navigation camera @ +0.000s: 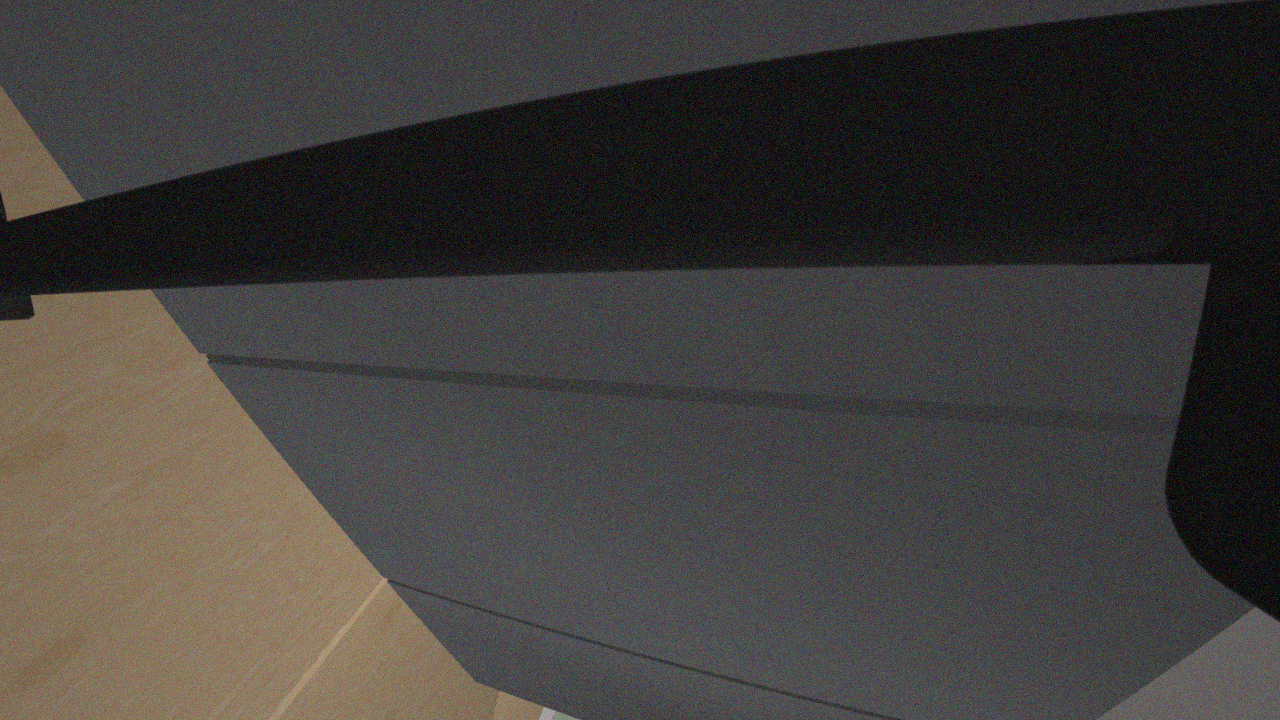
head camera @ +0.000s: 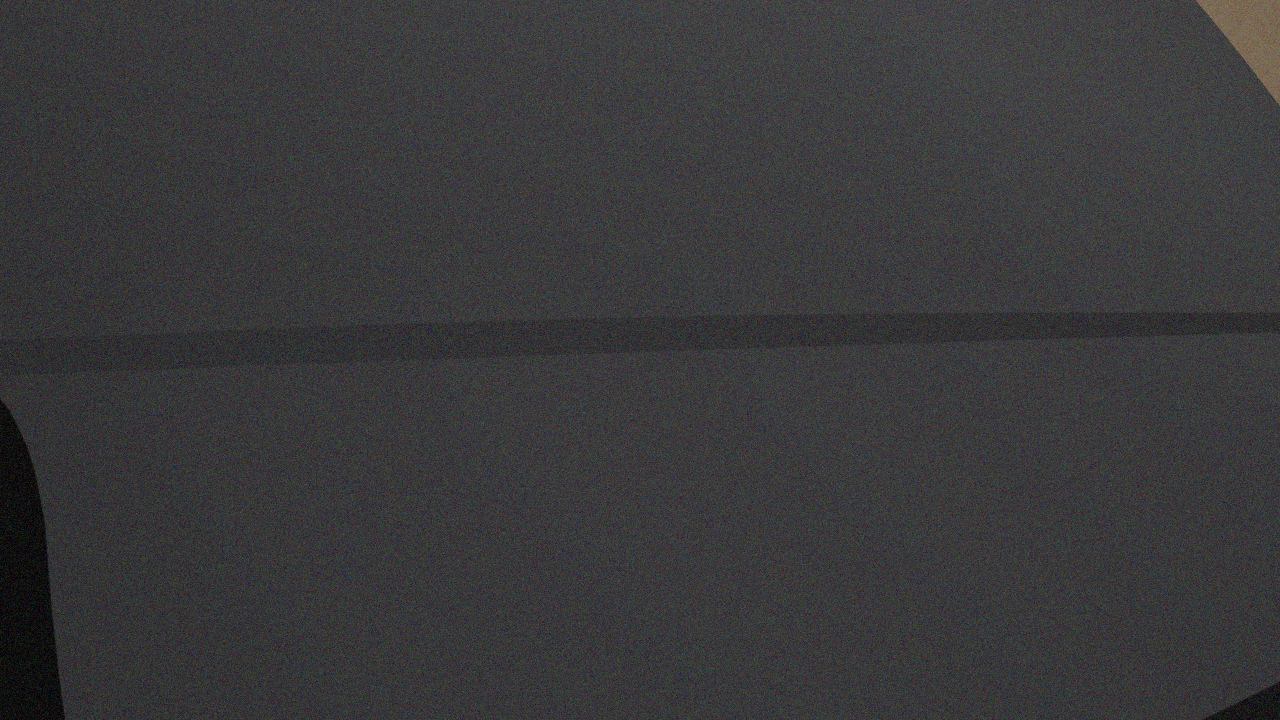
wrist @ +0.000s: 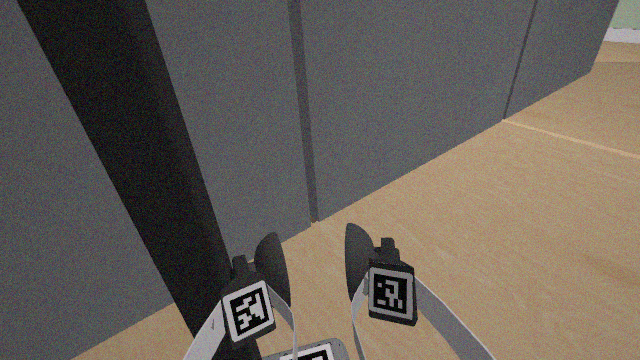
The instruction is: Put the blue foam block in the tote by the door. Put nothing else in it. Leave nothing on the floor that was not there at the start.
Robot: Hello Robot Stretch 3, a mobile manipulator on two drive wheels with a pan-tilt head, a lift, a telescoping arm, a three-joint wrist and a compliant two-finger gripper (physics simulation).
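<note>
My gripper is open in the wrist view, its two dark rubber fingertips apart with floor showing between them. It hangs above the wooden floor, near the foot of a large dark grey panelled surface. The blue foam block and the tote do not show in the head, navigation or wrist view, and no door shows.
The grey surface fills most of the head view, very close. A long black bar crosses the navigation view and stands left of the gripper in the wrist view. A green wall with white baseboard shows at the wrist view's top right.
</note>
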